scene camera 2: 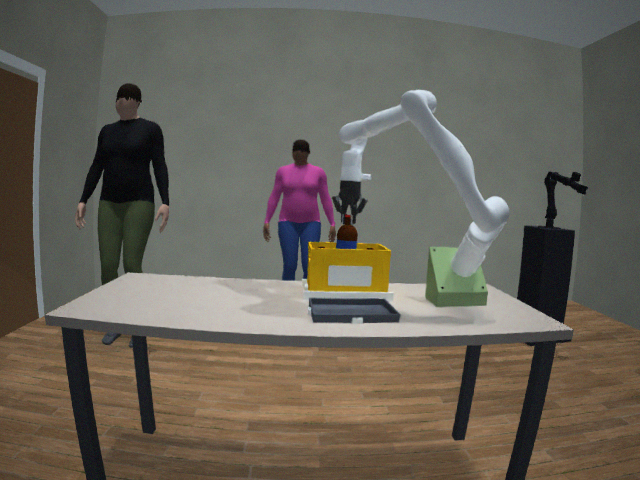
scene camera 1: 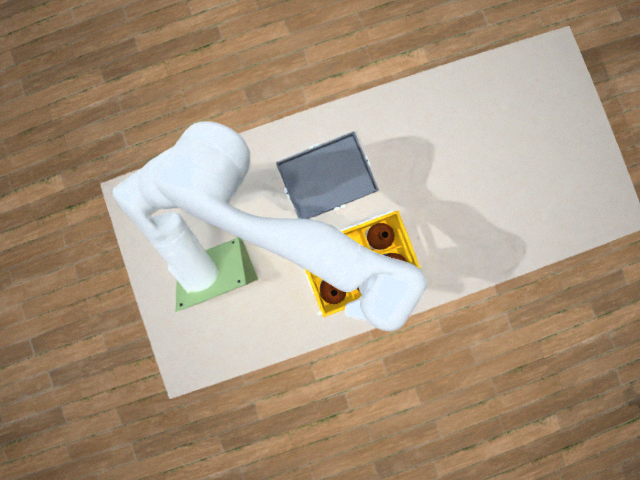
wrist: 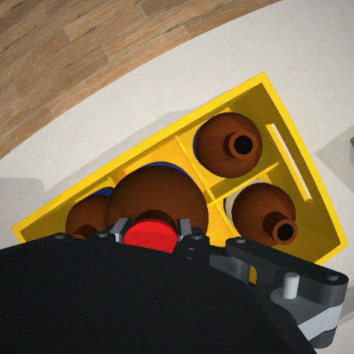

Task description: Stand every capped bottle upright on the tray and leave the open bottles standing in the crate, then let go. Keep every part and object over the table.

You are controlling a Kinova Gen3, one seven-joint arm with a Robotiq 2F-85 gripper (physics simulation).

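Frame: origin at the arm's base, x ahead, y left, z up, level; centimetres.
Seen in the pictures: gripper, fingertip midpoint: [scene camera 2: 347, 224]; arm's base, link origin: [scene camera 2: 462, 266] [scene camera 1: 202, 277].
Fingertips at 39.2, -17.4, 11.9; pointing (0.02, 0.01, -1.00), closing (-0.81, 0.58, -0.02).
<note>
Offsets run from my fingertips to a thing's top centre, as dx, dy, dz. "spot": to the spot under its first point. Level surfaces: height alone.
My gripper [scene camera 2: 347, 218] [wrist: 154, 234] is shut on the neck of a brown bottle @[+0.0, -0.2, +3.4] [scene camera 2: 346, 233] [wrist: 157, 192] with a red cap and blue label. The bottle is upright, raised partly above the yellow crate @[+0.4, +3.7, -7.3] [scene camera 1: 409, 242] [scene camera 2: 320, 268] [wrist: 260, 105]; its lower part is hidden behind the crate wall. Two open bottles, one @[-8.9, -0.4, -8.5] [scene camera 1: 332, 292] [wrist: 220, 150] in a corner and another [wrist: 260, 205] beside it, stand in the crate. Another open bottle @[+9.2, +7.7, -8.5] [scene camera 1: 378, 235] stands at the tray side. One more bottle [wrist: 87, 215] has its top hidden by the gripper. The dark grey tray @[spot: +4.2, +29.7, -24.3] [scene camera 1: 330, 178] [scene camera 2: 356, 311] holds no bottle.
The crate stands on a white base @[spot: +1.4, +14.0, -22.9] [scene camera 2: 348, 295], close beside the tray. The green robot mount [scene camera 1: 222, 268] [scene camera 2: 457, 294] is at the arm's end of the table @[dz -24.8] [scene camera 1: 516, 129] [scene camera 2: 180, 304]. The crate is near one long table edge. Two people are beyond the table in scene camera 2.
</note>
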